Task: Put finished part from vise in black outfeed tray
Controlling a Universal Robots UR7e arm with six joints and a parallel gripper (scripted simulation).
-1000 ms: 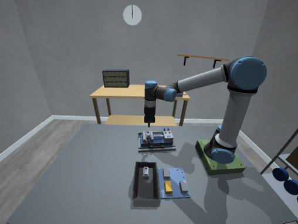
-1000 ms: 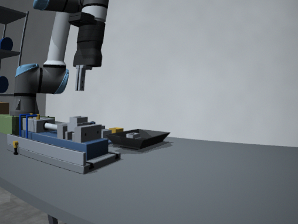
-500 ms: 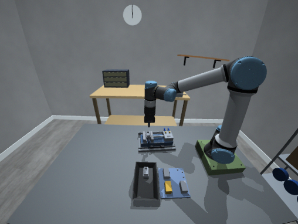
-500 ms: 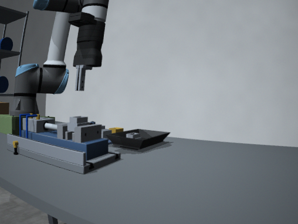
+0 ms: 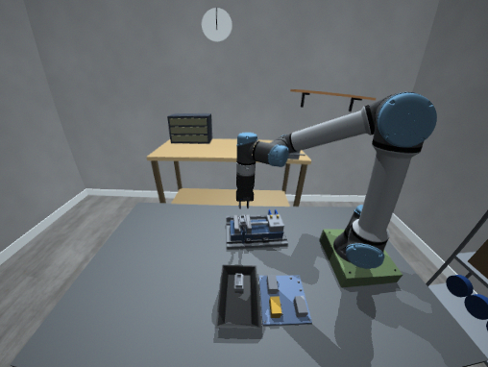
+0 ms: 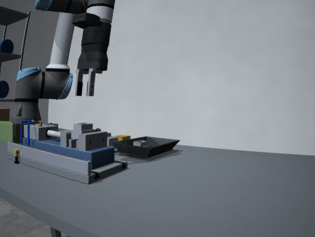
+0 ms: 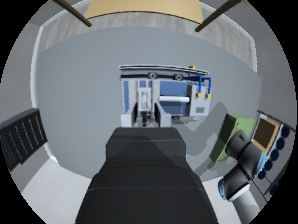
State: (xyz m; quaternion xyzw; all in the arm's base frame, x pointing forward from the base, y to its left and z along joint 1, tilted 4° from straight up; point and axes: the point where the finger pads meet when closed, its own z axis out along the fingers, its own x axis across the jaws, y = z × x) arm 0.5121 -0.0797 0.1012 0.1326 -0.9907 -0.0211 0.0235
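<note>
My hand is 60 mm past the blue vise, 20 mm to the left of it and 160 mm above it. The rest, counted from my hand: blue plate: 210 mm behind, 300 mm to the left, 190 mm below; yellow block: 180 mm behind, 360 mm to the left, 170 mm below.
</note>
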